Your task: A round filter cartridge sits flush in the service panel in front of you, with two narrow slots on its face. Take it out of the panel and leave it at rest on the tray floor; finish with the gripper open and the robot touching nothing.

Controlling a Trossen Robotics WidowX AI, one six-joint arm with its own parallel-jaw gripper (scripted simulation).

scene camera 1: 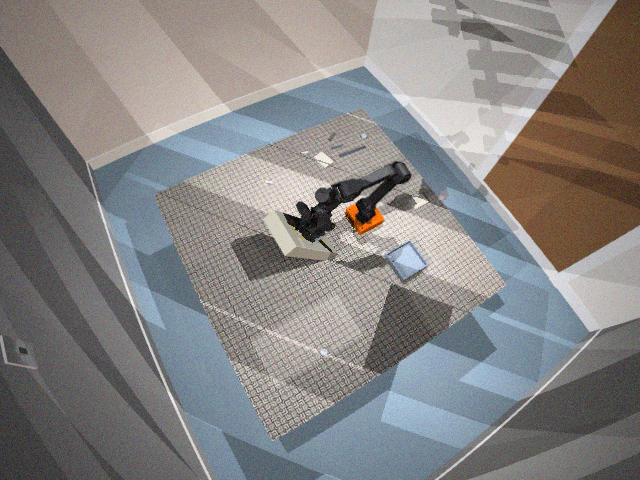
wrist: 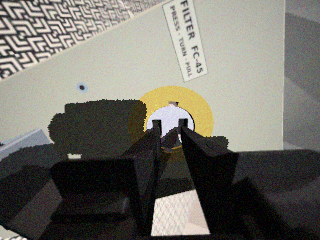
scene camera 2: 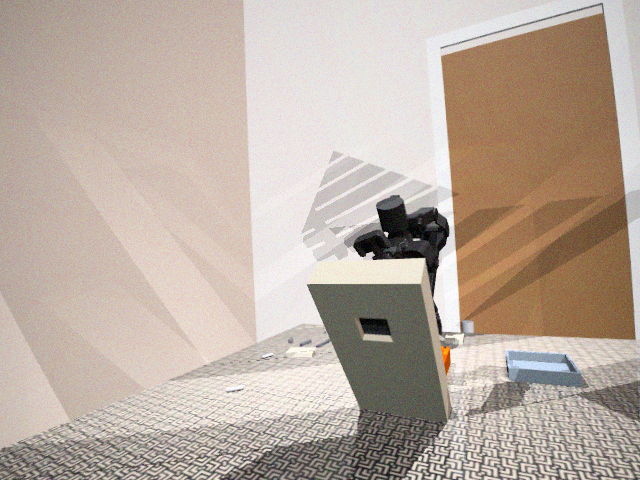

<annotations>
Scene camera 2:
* beige service panel: 379, 315
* light blue tray: 551, 368
</annotations>
